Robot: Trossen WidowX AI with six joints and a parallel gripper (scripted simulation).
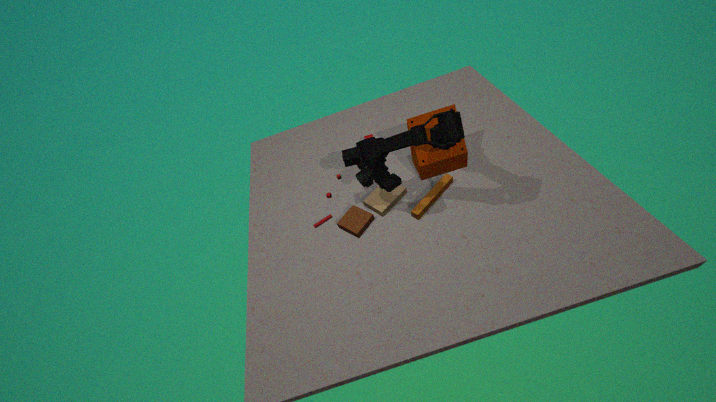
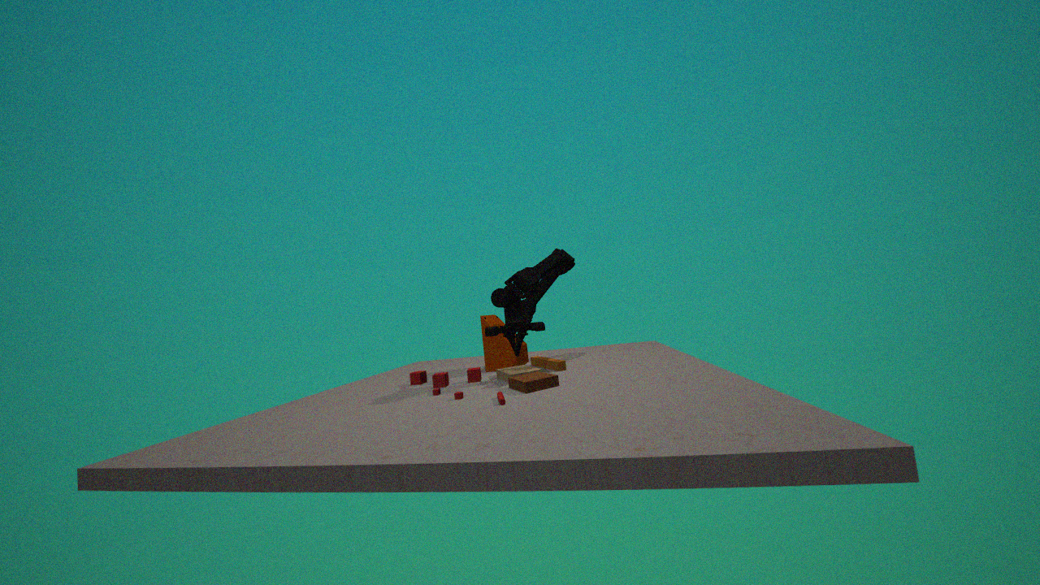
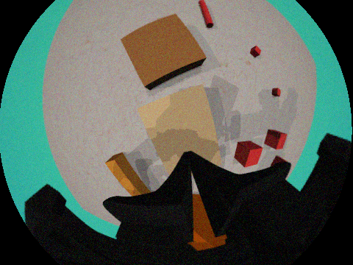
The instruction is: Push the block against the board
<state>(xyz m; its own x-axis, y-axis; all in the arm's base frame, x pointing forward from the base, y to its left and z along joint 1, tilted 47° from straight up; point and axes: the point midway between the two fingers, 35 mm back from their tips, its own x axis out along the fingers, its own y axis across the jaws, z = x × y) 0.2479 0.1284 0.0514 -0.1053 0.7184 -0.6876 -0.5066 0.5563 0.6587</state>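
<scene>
The pale tan board is 60 mm below my gripper tip. The rest, counted from my gripper tip: brown square block (130 mm ahead, 80 mm to the left, 60 mm below); then red rod (260 mm ahead, 60 mm below, 40 mm to the left); then orange-yellow slat (180 mm behind, 50 mm to the left, 50 mm below).
</scene>
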